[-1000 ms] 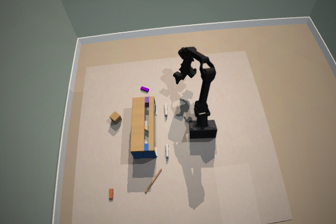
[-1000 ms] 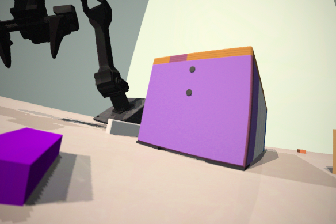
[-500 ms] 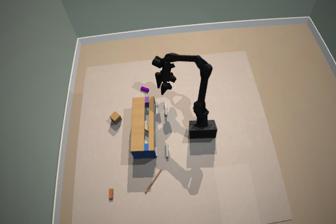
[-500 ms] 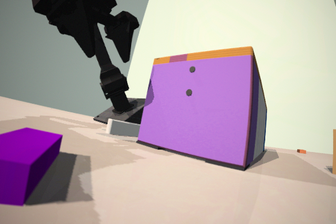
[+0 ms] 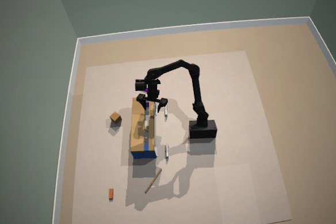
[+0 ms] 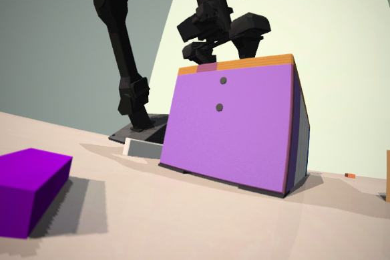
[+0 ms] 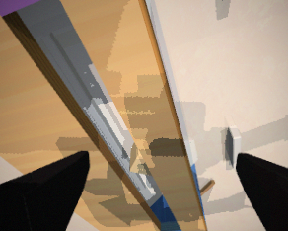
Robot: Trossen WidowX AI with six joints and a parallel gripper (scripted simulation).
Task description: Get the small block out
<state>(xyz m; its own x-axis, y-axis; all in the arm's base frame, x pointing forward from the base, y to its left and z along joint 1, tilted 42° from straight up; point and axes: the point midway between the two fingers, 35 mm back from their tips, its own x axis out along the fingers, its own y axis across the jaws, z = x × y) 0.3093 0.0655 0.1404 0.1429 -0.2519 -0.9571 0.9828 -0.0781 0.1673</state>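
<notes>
The long box is 2 cm ahead of my gripper tip, 6 cm to the left of it and 9 cm below it. The rest, counted from my gripper tip: brown cube 27 cm ahead, 1 cm to the right, 13 cm below; then tan stick 4 cm behind, 40 cm to the left, 15 cm below.
</notes>
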